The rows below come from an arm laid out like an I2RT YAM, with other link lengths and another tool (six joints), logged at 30 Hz.
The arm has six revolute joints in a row. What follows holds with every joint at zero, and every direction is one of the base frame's.
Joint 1 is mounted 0.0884 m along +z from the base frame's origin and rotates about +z.
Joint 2 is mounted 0.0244 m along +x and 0.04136 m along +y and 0.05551 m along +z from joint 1 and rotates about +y.
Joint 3 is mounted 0.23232 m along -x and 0.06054 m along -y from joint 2 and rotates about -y.
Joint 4 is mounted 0.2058 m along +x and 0.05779 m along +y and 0.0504 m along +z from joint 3 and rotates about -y.
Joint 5 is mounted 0.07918 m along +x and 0.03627 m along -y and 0.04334 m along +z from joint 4 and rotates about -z.
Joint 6 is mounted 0.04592 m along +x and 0.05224 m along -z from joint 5 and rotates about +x.
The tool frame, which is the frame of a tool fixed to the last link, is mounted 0.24 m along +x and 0.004 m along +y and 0.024 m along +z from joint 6; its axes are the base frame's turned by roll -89.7, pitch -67.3 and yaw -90 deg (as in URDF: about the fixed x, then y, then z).
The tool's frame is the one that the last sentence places.
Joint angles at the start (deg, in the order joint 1, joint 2, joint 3, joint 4, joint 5, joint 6):
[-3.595, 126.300, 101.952, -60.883, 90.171, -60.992]
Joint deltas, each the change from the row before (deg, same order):
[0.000, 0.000, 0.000, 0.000, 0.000, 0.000]
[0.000, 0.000, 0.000, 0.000, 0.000, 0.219]
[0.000, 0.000, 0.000, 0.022, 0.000, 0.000]
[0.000, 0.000, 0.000, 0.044, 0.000, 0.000]
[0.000, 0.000, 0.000, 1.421, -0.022, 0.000]
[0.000, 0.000, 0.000, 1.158, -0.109, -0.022]
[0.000, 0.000, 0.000, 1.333, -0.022, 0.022]
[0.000, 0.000, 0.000, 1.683, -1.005, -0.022]
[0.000, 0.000, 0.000, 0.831, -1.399, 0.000]
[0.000, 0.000, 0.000, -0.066, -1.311, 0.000]
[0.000, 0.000, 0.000, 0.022, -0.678, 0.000]
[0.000, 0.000, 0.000, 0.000, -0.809, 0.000]
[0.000, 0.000, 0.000, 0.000, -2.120, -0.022]
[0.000, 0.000, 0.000, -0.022, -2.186, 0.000]
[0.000, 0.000, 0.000, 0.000, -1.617, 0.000]
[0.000, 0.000, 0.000, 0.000, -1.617, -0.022]
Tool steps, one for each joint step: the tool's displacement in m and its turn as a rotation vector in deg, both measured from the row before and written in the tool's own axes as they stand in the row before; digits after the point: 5 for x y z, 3 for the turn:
[0.00000, 0.00000, 0.00000, 0.000, 0.000, 0.000]
[0.00005, 0.00008, 0.00000, 0.000, 0.001, 0.219]
[0.00003, 0.00002, 0.00000, 0.000, 0.000, 0.022]
[0.00006, 0.00005, 0.00000, 0.000, 0.000, 0.044]
[0.00204, 0.00147, -0.00002, 0.020, 0.018, 1.421]
[0.00195, 0.00084, -0.00005, 0.087, 0.072, 1.136]
[0.00193, 0.00139, -0.00002, 0.018, 0.020, 1.355]
[0.00554, -0.00200, -0.00044, 0.782, 0.640, 1.658]
[0.00560, -0.00447, -0.00062, 1.086, 0.887, 0.826]
[0.00392, -0.00523, -0.00057, 1.034, 0.806, -0.070]
[0.00212, -0.00263, -0.00028, 0.533, 0.420, 0.020]
[0.00249, -0.00318, -0.00034, 0.637, 0.499, -0.003]
[0.00651, -0.00832, -0.00100, 1.668, 1.308, -0.029]
[0.00668, -0.00861, -0.00104, 1.722, 1.347, -0.029]
[0.00497, -0.00634, -0.00073, 1.272, 0.998, -0.005]
[0.00497, -0.00635, -0.00073, 1.272, 0.998, -0.027]

